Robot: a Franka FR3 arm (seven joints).
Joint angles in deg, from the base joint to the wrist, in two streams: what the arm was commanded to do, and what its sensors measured. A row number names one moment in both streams.
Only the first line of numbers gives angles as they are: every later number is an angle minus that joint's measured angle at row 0.
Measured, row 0:
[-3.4 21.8 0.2 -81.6 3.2 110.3 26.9]
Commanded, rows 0 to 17:
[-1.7 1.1 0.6 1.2 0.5 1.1 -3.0]
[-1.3 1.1 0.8 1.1 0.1 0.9 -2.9]
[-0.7 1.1 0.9 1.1 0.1 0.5 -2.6]
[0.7 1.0 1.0 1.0 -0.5 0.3 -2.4]
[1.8 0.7 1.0 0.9 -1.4 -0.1 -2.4]
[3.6 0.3 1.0 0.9 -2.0 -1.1 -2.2]
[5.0 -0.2 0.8 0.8 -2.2 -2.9 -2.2]
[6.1 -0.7 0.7 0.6 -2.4 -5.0 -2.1]
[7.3 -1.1 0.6 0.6 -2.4 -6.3 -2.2]
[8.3 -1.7 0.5 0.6 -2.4 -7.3 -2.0]
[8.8 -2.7 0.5 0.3 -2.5 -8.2 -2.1]
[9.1 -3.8 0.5 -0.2 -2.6 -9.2 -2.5]
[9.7 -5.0 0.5 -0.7 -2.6 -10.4 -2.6]
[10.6 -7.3 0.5 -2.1 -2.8 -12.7 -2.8]
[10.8 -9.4 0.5 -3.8 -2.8 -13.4 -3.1]
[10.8 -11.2 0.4 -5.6 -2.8 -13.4 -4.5]
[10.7 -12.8 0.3 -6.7 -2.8 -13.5 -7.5]
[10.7 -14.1 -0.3 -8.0 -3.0 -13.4 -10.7]
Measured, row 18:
[10.6 -7.7 0.8 -1.2 -2.2 -13.7 -3.3]
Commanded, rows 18 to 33:
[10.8 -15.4 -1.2 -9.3 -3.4 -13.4 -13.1]
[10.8 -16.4 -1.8 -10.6 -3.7 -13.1 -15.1]
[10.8 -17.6 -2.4 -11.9 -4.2 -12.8 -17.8]
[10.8 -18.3 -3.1 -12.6 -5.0 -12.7 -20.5]
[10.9 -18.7 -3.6 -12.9 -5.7 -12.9 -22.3]
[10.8 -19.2 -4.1 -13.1 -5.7 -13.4 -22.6]
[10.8 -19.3 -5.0 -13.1 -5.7 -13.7 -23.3]
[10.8 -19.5 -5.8 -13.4 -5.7 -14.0 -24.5]
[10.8 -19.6 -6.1 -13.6 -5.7 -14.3 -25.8]
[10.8 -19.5 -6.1 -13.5 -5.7 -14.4 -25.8]
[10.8 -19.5 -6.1 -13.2 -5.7 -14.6 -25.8]
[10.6 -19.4 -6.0 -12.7 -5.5 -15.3 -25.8]
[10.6 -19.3 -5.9 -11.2 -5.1 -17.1 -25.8]
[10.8 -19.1 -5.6 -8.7 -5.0 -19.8 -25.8]
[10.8 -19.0 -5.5 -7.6 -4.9 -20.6 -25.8]
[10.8 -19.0 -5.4 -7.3 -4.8 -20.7 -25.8]
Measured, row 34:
[10.7 -18.5 -5.8 -10.1 -4.9 -17.5 -24.4]
